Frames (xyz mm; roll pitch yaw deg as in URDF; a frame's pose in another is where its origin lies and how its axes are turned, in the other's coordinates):
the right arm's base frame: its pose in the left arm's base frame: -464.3 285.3 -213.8 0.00 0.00 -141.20
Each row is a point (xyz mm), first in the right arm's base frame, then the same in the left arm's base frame.
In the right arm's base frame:
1: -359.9 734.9 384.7
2: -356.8 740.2 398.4
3: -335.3 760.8 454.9
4: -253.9 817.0 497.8
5: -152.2 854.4 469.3
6: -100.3 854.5 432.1
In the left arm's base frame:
1: 276.7 -61.9 170.9
2: 277.6 -68.0 184.6
3: 273.7 -97.5 241.1
4: 245.5 -192.3 284.0
5: 189.7 -285.2 255.5
6: 149.3 -317.8 218.3

